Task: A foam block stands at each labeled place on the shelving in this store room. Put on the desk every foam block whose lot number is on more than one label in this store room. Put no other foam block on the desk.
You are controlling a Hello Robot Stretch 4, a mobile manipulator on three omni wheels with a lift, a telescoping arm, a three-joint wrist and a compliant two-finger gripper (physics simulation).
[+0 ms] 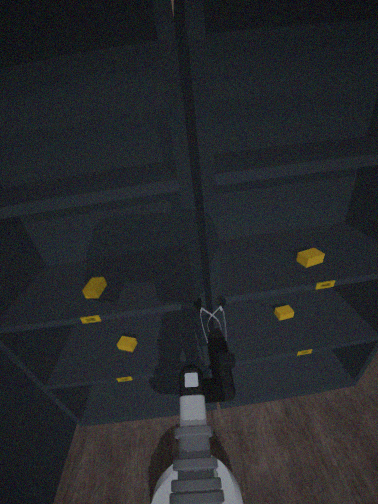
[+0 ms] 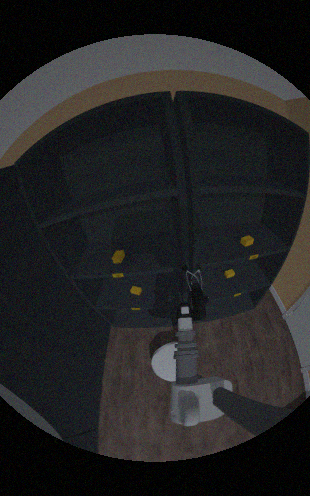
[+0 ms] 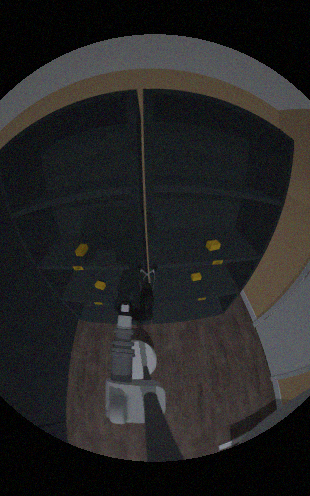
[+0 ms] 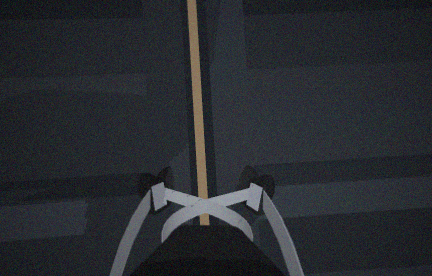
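Seen in the pictures: gripper, fingertip midpoint: (image 1: pixel 209 298) (image 2: pixel 191 264) (image 3: pixel 147 263) (image 4: pixel 208 181); robot's base at its link origin: (image 2: pixel 172 360) (image 3: pixel 135 358).
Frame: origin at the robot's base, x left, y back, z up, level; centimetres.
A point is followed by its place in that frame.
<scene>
Four yellow foam blocks stand in two side-by-side shelf units: upper left block (image 1: pixel 95 288) @(x 30.7, y -53.0, z 99.0 cm) (image 2: pixel 118 256) @(x 30.9, y -53.2, z 99.0 cm) (image 3: pixel 81 250) @(x 30.5, y -53.2, z 98.6 cm), lower left block (image 1: pixel 127 344) @(x 30.9, y -57.6, z 53.4 cm) (image 2: pixel 136 290) @(x 30.4, y -57.5, z 53.4 cm) (image 3: pixel 100 285) @(x 30.2, y -57.3, z 53.4 cm), upper right block (image 1: pixel 310 257) @(x -61.8, y -57.3, z 99.1 cm) (image 2: pixel 247 241) @(x -62.1, y -56.8, z 98.4 cm) (image 3: pixel 213 245) @(x -62.8, y -57.1, z 98.5 cm) and lower right block (image 1: pixel 284 312) @(x -60.9, y -68.3, z 53.4 cm) (image 2: pixel 229 273) @(x -60.8, y -67.7, z 53.2 cm) (image 3: pixel 196 276) @(x -61.7, y -68.0, z 53.2 cm). Yellow labels, such as the upper left label (image 1: pixel 90 319) @(x 30.7, y -41.4, z 93.0 cm) and the upper right label (image 1: pixel 325 285) @(x -63.2, y -46.1, z 92.7 cm), sit on the shelf edges below them; their print is too small to read. My gripper (image 1: pixel 211 302) @(x -16.7, y -43.9, z 95.4 cm) (image 4: pixel 208 181) @(x -16.7, y -43.9, z 95.4 cm) is open and empty, in front of the gap between the units.
The shelf units' middle uprights (image 1: pixel 192 125) @(x -17.0, y -53.6, z 152.6 cm) (image 2: pixel 183 150) @(x -17.1, y -51.7, z 157.0 cm) stand straight ahead of the gripper. A dark panel (image 2: pixel 55 350) @(x 76.6, y 16.6, z 73.2 cm) rises at the left. Wooden floor (image 1: pixel 300 440) @(x -60.1, y -23.9, z -4.5 cm) lies in front of the units. A tan wall (image 3: pixel 280 235) @(x -149.5, y -66.8, z 103.4 cm) and a pale door (image 3: pixel 290 300) @(x -150.3, y -12.8, z 65.4 cm) are at the right.
</scene>
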